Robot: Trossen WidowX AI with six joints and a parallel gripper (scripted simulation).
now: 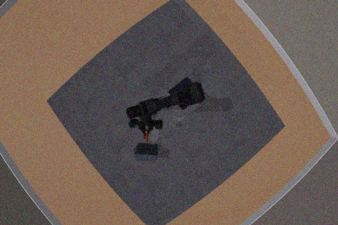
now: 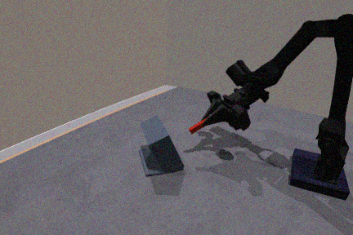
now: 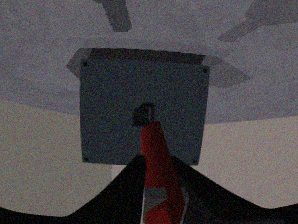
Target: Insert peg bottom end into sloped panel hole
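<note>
Now: the sloped grey panel 7 cm ahead of my gripper tip, 10 cm to the left of it and 5 cm below it. Round my gripper tip: red peg 1 cm behind, 1 cm to the right, 1 cm above.
</note>
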